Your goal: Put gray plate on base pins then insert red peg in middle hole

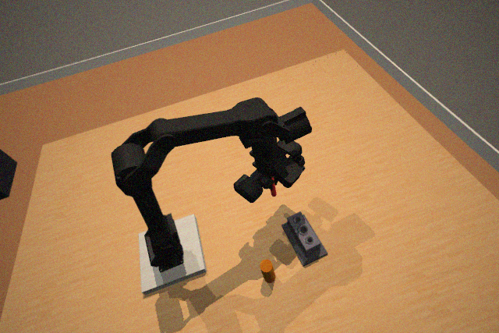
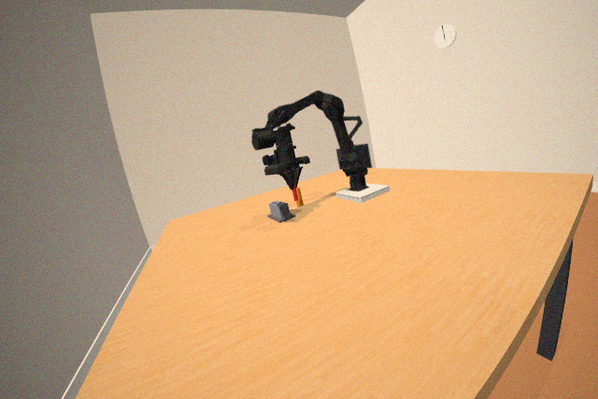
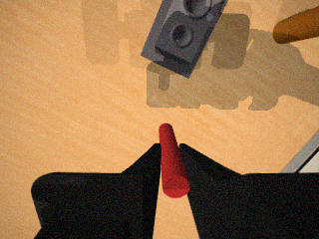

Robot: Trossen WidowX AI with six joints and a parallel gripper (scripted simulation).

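My gripper tip is 3 cm short of the gray plate, 11 cm to the left of it and 7 cm above it. Round my gripper tip: orange cylinder: 9 cm behind, 17 cm to the right, 8 cm below; red peg: right at my gripper tip; dark flat base: 3 cm ahead, 11 cm to the right, 11 cm below.
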